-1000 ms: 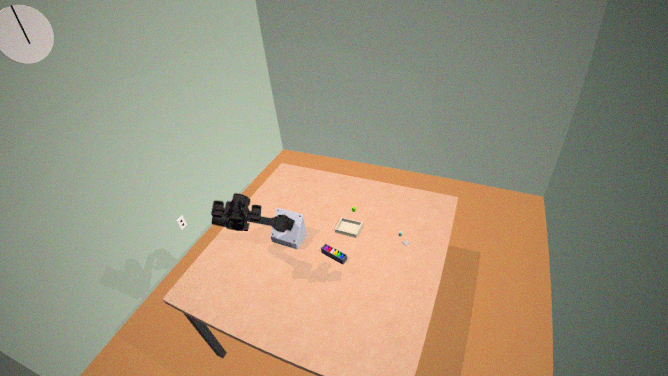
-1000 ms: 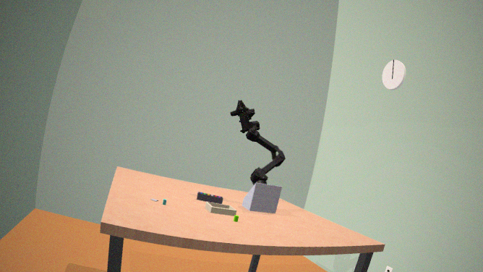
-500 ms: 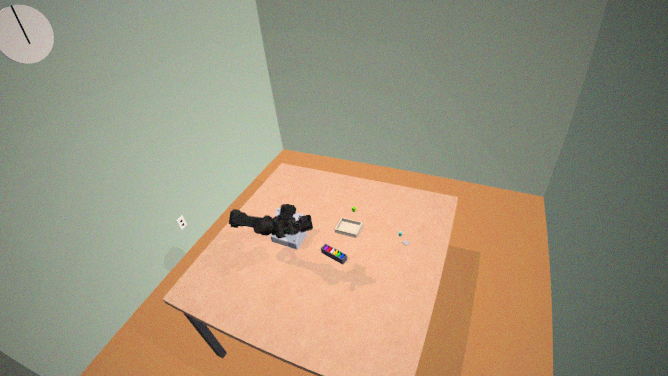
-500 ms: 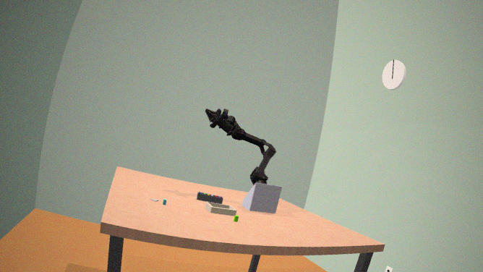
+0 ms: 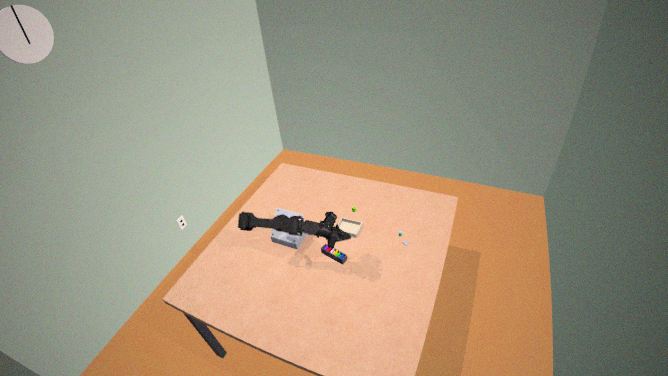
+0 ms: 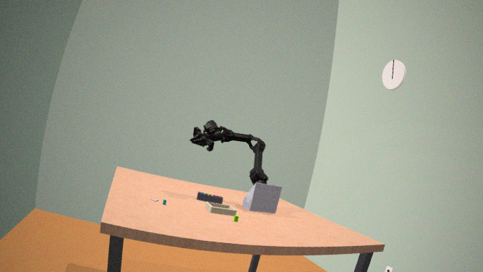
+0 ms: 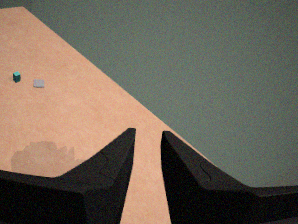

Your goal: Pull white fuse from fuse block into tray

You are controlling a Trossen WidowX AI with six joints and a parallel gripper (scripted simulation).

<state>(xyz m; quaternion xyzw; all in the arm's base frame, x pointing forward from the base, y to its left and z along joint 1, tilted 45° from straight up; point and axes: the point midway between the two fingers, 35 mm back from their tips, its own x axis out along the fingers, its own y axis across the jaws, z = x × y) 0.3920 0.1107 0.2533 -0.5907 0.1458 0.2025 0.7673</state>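
The white fuse lies 17 cm behind my gripper tip, 8 cm to the left of it and 28 cm below it. The rest, counted from my gripper tip: green cube 24 cm behind, 44 cm to the left, 30 cm below; then teal block 10 cm ahead, 37 cm to the left, 30 cm below; then tray 19 cm behind, 29 cm to the left, 31 cm below.
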